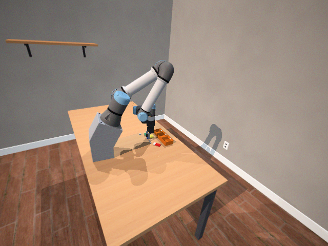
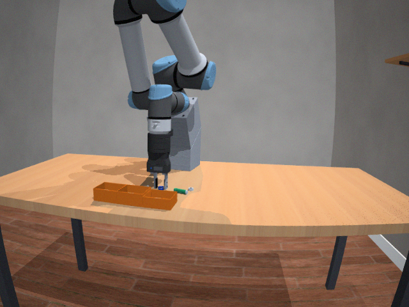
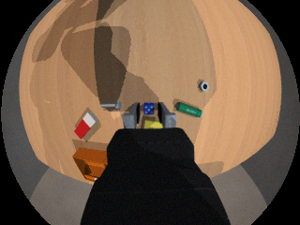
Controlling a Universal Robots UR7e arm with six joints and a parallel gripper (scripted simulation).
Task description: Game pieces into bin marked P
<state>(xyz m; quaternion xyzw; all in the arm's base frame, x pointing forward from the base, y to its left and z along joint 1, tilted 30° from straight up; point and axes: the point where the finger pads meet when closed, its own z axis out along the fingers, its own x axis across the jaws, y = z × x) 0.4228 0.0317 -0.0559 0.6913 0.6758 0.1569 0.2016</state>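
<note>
Now: the blue piece 20 mm below my hand. Round my hand: yellow block (40 mm ahead, 20 mm below, 10 mm to the left); green cylinder (70 mm to the left, 20 mm below, 10 mm ahead); metal bolt (60 mm to the right, 20 mm below, 10 mm behind).
</note>
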